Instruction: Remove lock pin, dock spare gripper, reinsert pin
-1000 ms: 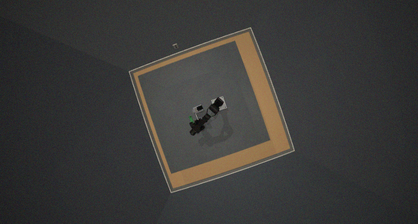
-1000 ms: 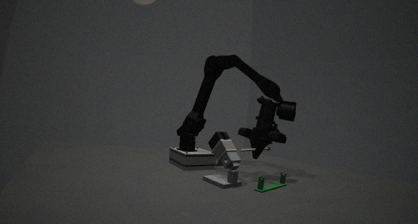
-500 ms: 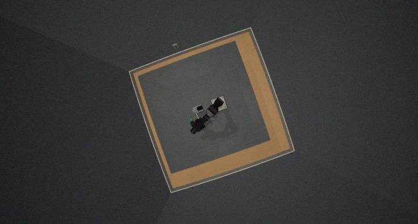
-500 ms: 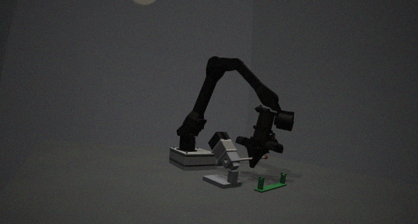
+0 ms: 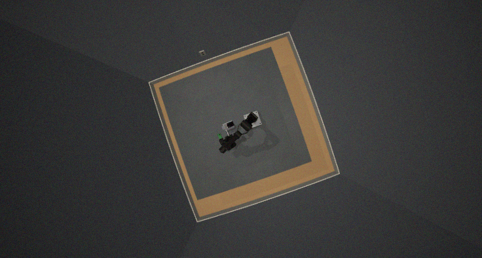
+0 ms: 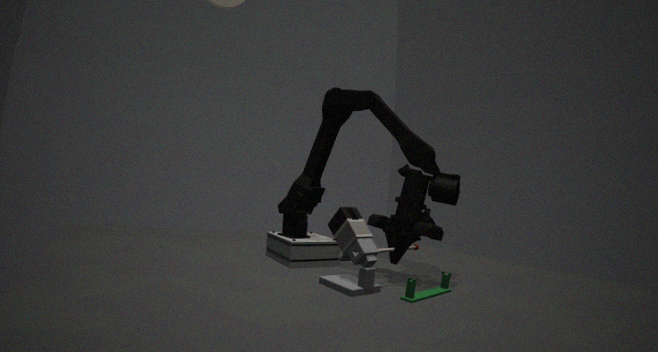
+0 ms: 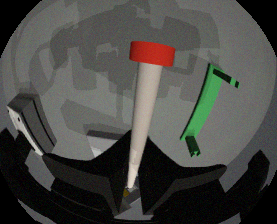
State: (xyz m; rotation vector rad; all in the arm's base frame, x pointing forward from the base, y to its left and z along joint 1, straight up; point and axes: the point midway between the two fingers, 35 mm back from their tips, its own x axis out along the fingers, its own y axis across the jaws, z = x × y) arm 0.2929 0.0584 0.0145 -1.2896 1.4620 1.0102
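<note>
Right now my gripper tip is 20 mm past the grey mount socket and 100 mm to the left of it. Round my gripper tip: spare gripper 40 mm behind, 90 mm to the right, 60 mm above; green pin cradle 100 mm ahead, 30 mm below.
</note>
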